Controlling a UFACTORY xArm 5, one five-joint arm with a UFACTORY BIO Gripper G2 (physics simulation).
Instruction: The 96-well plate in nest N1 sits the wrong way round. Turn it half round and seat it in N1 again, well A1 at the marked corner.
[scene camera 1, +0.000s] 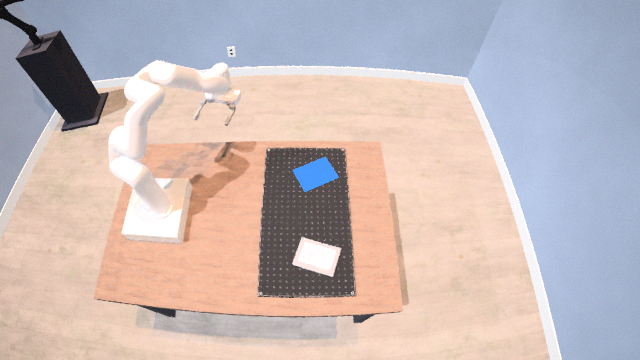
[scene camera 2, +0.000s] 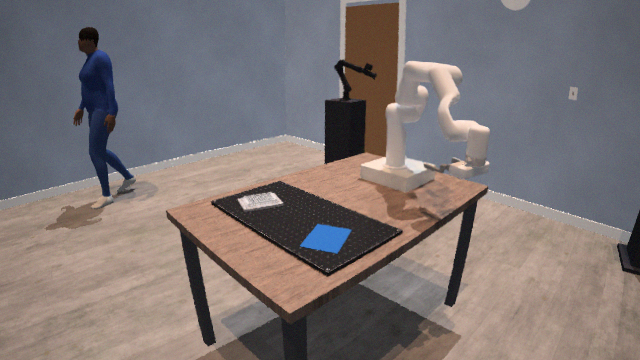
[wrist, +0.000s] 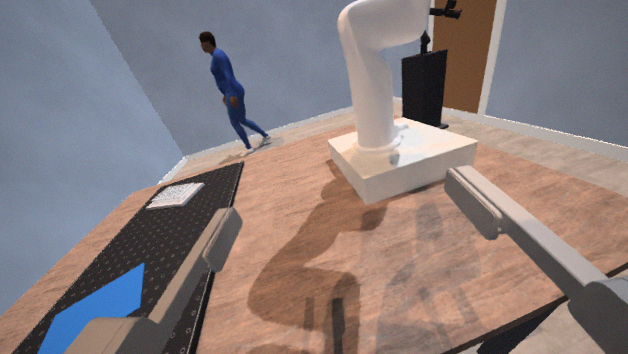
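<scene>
My gripper (wrist: 333, 198) is there, and there's a 96-well plate (scene camera 1: 311, 254) as well. There's also a flat blue rectangle (scene camera 2: 325, 238) (scene camera 1: 312, 175).
</scene>
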